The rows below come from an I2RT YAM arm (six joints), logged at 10 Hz.
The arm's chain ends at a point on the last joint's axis. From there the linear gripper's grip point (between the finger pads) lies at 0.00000 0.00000 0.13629 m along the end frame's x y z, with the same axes.
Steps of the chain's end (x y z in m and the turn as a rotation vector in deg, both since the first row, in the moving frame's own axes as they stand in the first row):
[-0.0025 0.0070 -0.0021 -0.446 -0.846 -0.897]
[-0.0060 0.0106 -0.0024 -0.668 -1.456 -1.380]
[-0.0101 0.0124 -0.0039 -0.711 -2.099 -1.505]
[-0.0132 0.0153 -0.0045 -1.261 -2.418 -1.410]
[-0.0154 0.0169 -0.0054 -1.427 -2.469 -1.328]
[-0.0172 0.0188 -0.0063 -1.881 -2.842 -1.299]
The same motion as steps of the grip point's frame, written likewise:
[-0.0045 0.0081 -0.0021 -0.446 -0.846 -0.897]
[-0.0094 0.0122 -0.0025 -0.668 -1.456 -1.380]
[-0.0151 0.0142 -0.0040 -0.711 -2.099 -1.505]
[-0.0189 0.0184 -0.0047 -1.261 -2.418 -1.410]
[-0.0212 0.0204 -0.0056 -1.427 -2.469 -1.328]
[-0.0239 0.0233 -0.0065 -1.881 -2.842 -1.299]

